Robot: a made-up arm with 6 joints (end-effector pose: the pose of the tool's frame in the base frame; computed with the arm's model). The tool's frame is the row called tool. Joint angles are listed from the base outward.
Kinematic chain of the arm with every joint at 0, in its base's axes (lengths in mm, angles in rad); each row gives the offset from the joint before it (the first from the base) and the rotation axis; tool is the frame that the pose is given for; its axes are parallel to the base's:
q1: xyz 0 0 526 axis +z
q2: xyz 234 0 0 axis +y
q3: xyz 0 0 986 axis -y
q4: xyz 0 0 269 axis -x
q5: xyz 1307 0 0 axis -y
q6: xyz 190 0 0 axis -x
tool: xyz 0 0 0
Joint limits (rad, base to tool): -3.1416..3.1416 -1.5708..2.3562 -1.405..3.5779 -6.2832..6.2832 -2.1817..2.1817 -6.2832..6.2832
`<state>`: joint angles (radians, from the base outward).
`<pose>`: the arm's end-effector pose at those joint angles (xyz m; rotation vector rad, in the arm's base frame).
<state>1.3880 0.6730 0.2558 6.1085 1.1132 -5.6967</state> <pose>0.4467 2.2536 1.1328 0.0751 -0.7953 0.9966</pose>
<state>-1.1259 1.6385 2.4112 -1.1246 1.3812 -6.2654</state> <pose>0.6809 -1.8193 1.6469 0.0824 -2.4405 -0.9702</pose>
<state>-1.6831 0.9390 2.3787 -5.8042 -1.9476 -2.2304</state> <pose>-0.2020 -1.0642 2.3495 1.5335 -2.2012 -1.5661</pose>
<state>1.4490 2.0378 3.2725 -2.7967 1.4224 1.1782</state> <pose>0.2414 1.4491 1.3729 1.5444 1.0908 0.6096</pose>
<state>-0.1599 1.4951 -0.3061 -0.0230 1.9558 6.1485</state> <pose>1.3502 -0.2219 -0.7041 0.1147 -0.1657 -0.1709</pose>
